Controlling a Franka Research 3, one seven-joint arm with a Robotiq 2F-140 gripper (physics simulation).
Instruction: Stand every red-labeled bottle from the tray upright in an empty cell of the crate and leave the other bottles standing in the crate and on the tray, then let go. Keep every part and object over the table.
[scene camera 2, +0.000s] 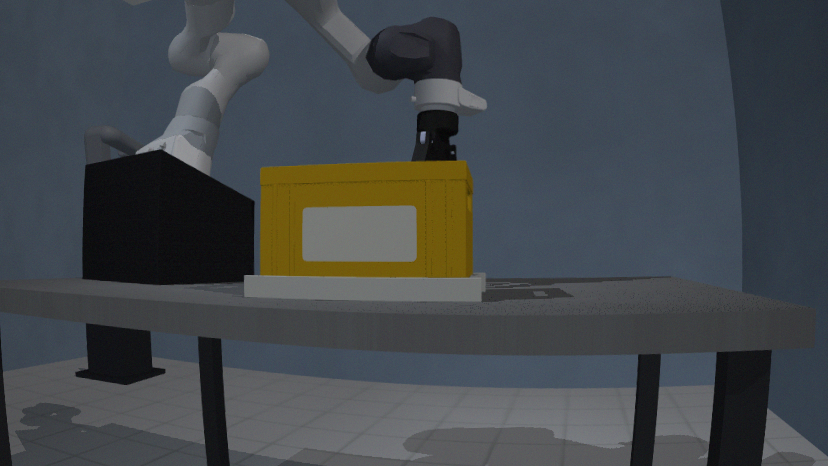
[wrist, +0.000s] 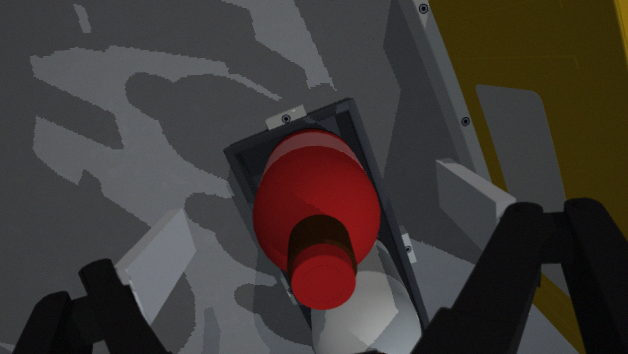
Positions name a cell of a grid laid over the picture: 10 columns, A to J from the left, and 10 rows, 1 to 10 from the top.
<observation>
In view: the gripper (wrist: E6) and a red-labeled bottle (wrist: F7).
</observation>
